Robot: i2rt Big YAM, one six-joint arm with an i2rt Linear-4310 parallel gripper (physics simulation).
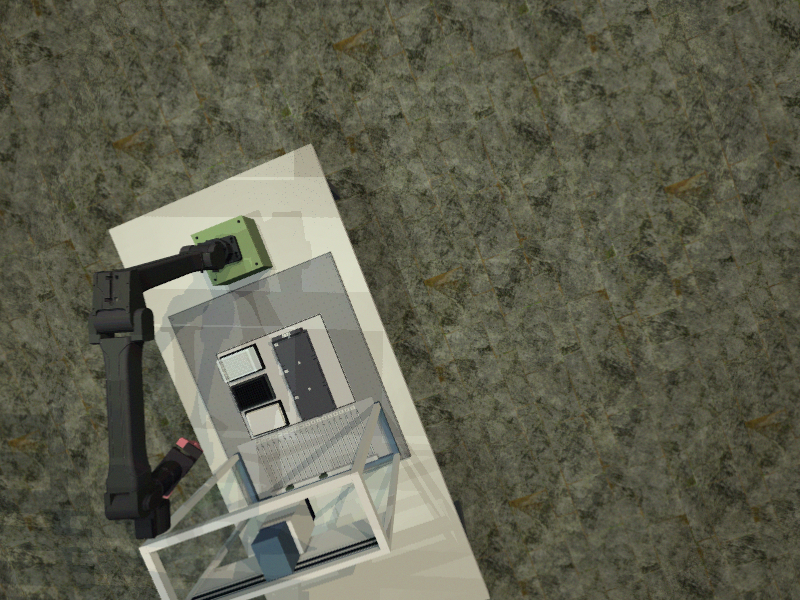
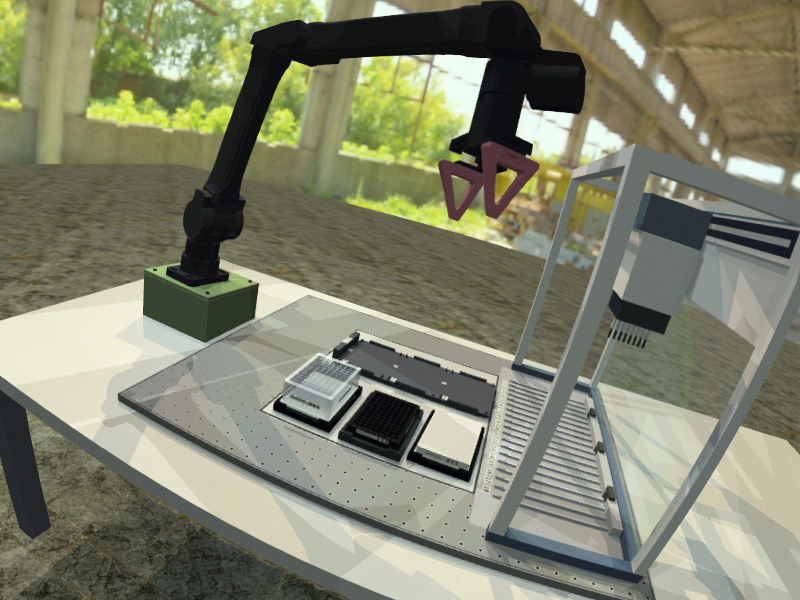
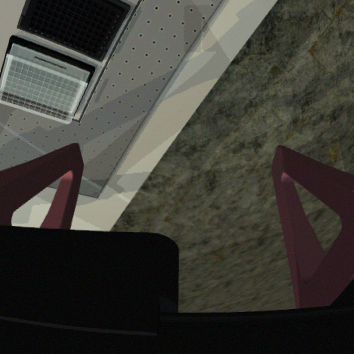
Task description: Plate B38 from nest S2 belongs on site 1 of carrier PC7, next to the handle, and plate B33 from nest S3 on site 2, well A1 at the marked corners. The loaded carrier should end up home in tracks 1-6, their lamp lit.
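Where they show: gripper, between the fingertips: [image 1: 185, 457] [image 2: 470, 218] [image 3: 176, 154]; arm's base, origin of its link: [image 1: 222, 252] [image 2: 197, 277].
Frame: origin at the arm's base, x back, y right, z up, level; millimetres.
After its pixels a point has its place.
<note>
The dark carrier [image 1: 303, 374] @[x -488, y -113, z -73 mm] [image 2: 413, 374] @[x -483, y -105, z -73 mm] lies flat, no plate on it, beside a row of three nests. The nests hold a clear-lidded plate [image 1: 240, 363] @[x -383, y 82, z -41 mm] [image 2: 323, 384] @[x -400, y 119, z -32 mm] [image 3: 45, 82] @[x -397, y 96, z -44 mm] at the end nearer the arm's base, a black plate [image 1: 252, 392] @[x -499, y 84, z -62 mm] [image 2: 386, 416] @[x -503, y 89, z -60 mm] [image 3: 77, 25] @[x -495, y 101, z -61 mm] in the middle and a white plate [image 1: 265, 418] @[x -602, y 66, z -58 mm] [image 2: 450, 439] @[x -610, y 85, z -58 mm] at the end nearer the track deck. I cannot read the nest labels or plate names. The grooved track deck [image 1: 303, 445] @[x -745, y -27, z -84 mm] [image 2: 549, 445] @[x -729, y 225, z 74 mm] stands beside them. My gripper [image 2: 474, 218] @[x -557, y 141, z 274 mm] [image 3: 176, 154] @[x -557, y 141, z 274 mm] is open and empty, high up and off the table's side.
A white-and-blue frame [image 1: 258, 513] @[x -697, y -86, z 397 mm] [image 2: 562, 387] @[x -715, y 234, z 148 mm] stands over the track deck, with a pipetting head [image 1: 274, 550] @[x -809, y -82, z 376 mm] [image 2: 665, 264] hanging inside. The arm's green base block [image 1: 253, 242] @[x 2, y -109, z -11 mm] [image 2: 200, 306] @[x -81, y 68, z -23 mm] stands at the table's other end. A perforated grey board [image 1: 316, 277] @[x -167, y -261, z -84 mm] [image 2: 258, 445] @[x -380, y 253, z -83 mm] [image 3: 145, 65] @[x -486, y 232, z -83 mm] lies under the nests.
</note>
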